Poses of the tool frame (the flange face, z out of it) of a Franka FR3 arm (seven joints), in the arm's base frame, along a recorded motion.
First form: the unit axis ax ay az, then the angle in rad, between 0 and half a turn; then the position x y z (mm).
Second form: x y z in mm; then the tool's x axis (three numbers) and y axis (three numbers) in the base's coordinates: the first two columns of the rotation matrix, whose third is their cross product. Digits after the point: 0 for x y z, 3 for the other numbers.
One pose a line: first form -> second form
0.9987, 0.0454, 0.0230, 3.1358, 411, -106, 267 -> 411, -106, 267, 0.995, 0.091, 0.046, 0.091, -0.996, 0.008
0.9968, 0.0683, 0.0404, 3.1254, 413, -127, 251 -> 413, -127, 251, 0.987, 0.137, 0.079, 0.136, -0.991, 0.022
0.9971, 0.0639, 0.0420, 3.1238, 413, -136, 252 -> 413, -136, 252, 0.988, 0.128, 0.083, 0.127, -0.992, 0.023
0.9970, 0.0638, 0.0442, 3.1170, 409, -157, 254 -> 409, -157, 254, 0.988, 0.128, 0.087, 0.126, -0.992, 0.030
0.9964, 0.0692, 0.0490, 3.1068, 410, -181, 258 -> 410, -181, 258, 0.986, 0.140, 0.095, 0.136, -0.990, 0.041
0.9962, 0.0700, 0.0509, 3.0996, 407, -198, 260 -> 407, -198, 260, 0.985, 0.142, 0.098, 0.137, -0.989, 0.049
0.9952, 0.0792, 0.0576, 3.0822, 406, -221, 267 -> 406, -221, 267, 0.981, 0.161, 0.110, 0.154, -0.986, 0.068
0.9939, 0.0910, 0.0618, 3.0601, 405, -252, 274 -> 405, -252, 274, 0.976, 0.186, 0.115, 0.176, -0.980, 0.092
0.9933, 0.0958, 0.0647, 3.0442, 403, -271, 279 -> 403, -271, 279, 0.973, 0.196, 0.119, 0.184, -0.977, 0.109
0.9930, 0.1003, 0.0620, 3.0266, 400, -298, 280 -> 400, -298, 280, 0.972, 0.206, 0.111, 0.191, -0.973, 0.126
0.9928, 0.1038, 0.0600, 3.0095, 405, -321, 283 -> 405, -321, 283, 0.971, 0.213, 0.105, 0.197, -0.970, 0.143
